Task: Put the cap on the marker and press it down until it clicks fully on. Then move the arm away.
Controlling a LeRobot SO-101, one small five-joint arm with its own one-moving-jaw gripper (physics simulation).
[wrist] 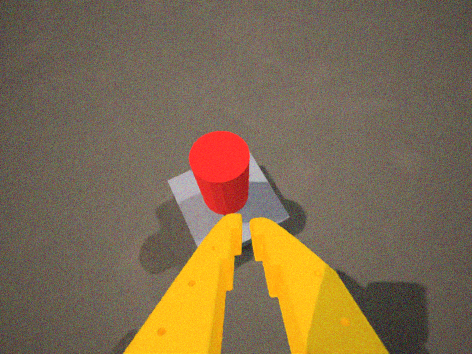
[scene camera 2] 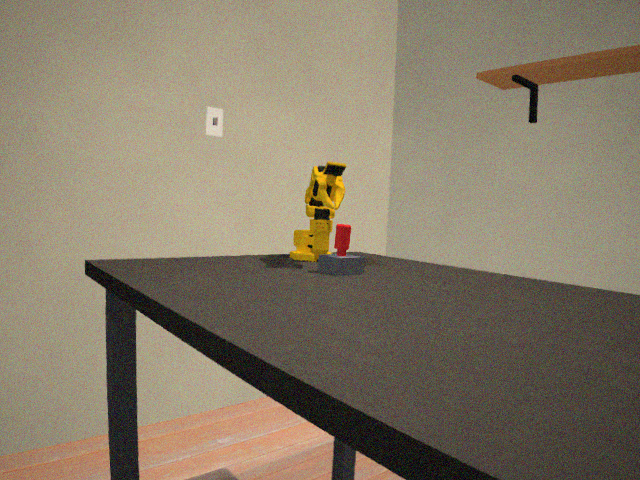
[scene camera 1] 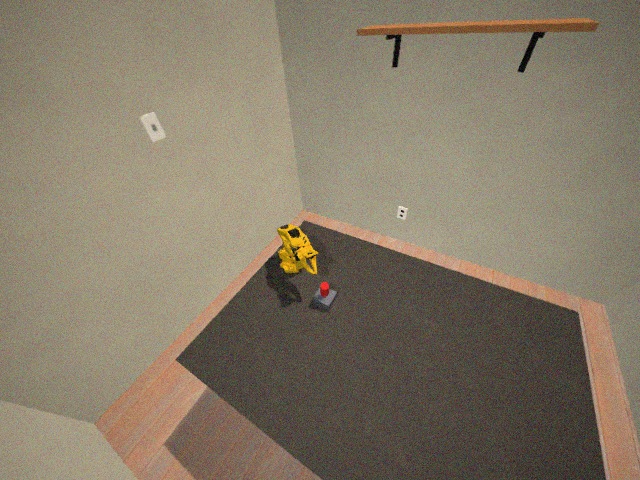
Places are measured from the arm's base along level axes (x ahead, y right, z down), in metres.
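Pixels of known places: hand at its tool point: [wrist: 241, 228] [scene camera 2: 335, 207] [scene camera 1: 315, 272]; arm's base at its link origin: [scene camera 2: 317, 260] [scene camera 1: 297, 265].
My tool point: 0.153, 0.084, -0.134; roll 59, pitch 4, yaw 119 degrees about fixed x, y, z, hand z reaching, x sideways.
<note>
Ahead of a thing's pixels: the offset from my tool point to its top centre, as dx, dy, dz. Level surfaces: height alone.
The red cap @[+0.040, +0.010, +0.034] [scene camera 1: 324, 288] [scene camera 2: 342, 235] [wrist: 220, 156] stands upright on the marker @[+0.039, +0.010, +0.038] [scene camera 2: 341, 253], a short, narrower red part of which shows below it in the scene camera 2 view. The marker stands in a grey-blue block @[+0.039, +0.010, +0.098] [scene camera 1: 327, 300] [scene camera 2: 341, 265] [wrist: 262, 200]. Whether the cap is fully clicked on cannot be told. My gripper [scene camera 1: 315, 272] [scene camera 2: 337, 207] [wrist: 246, 220] is shut and holds nothing. It is raised above and back from the cap, on the arm-base side, apart from it in both scene views. In the wrist view the cap shows beyond the jaw tips.
The block sits on the dark table top @[dz +0.134] [scene camera 1: 413, 361] [scene camera 2: 387, 320] [wrist: 100, 100], in front of the arm's base [scene camera 2: 303, 253] near the room corner. A wooden shelf [scene camera 1: 475, 27] [scene camera 2: 563, 67] is fixed high on the wall.
</note>
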